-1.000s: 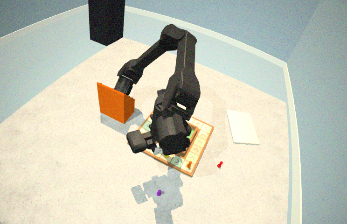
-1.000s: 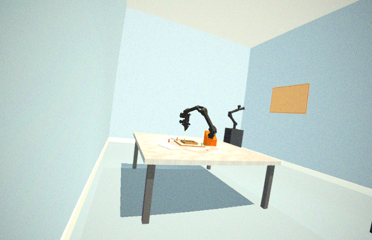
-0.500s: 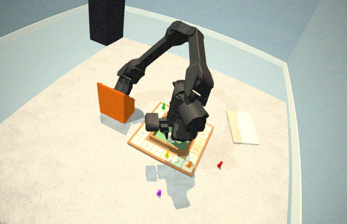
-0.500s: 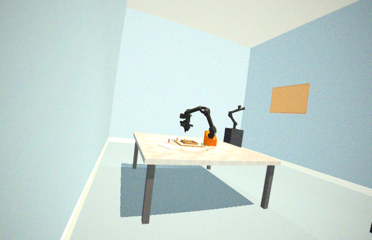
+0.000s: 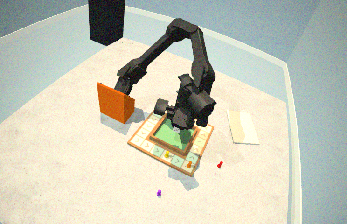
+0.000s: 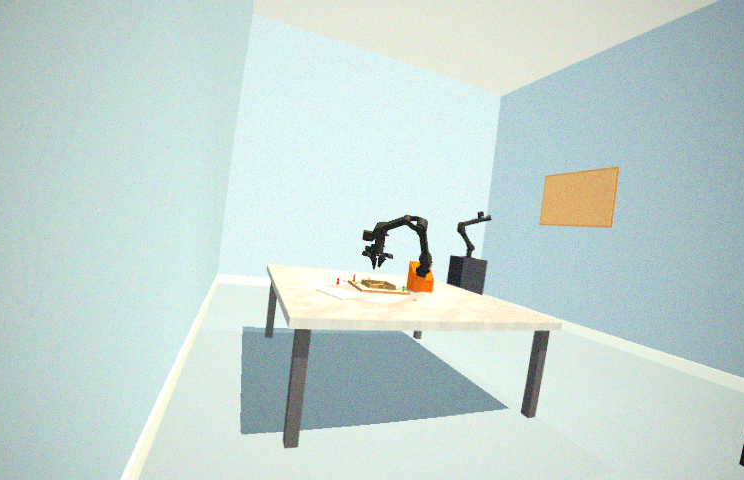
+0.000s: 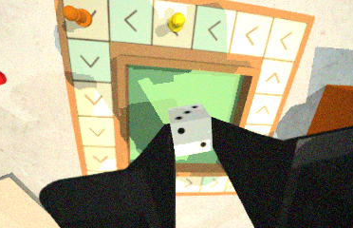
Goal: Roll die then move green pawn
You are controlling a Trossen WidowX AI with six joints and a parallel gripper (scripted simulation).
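The green pawn is 140 mm to the left of my gripper tip, 130 mm behind it and 80 mm below it. The rest, counted from my gripper tip: orange pawn: 110 mm ahead, 80 mm below, 70 mm to the right; yellow pawn: 80 mm below, 70 mm to the right, 10 mm ahead; white die: right at my gripper tip.
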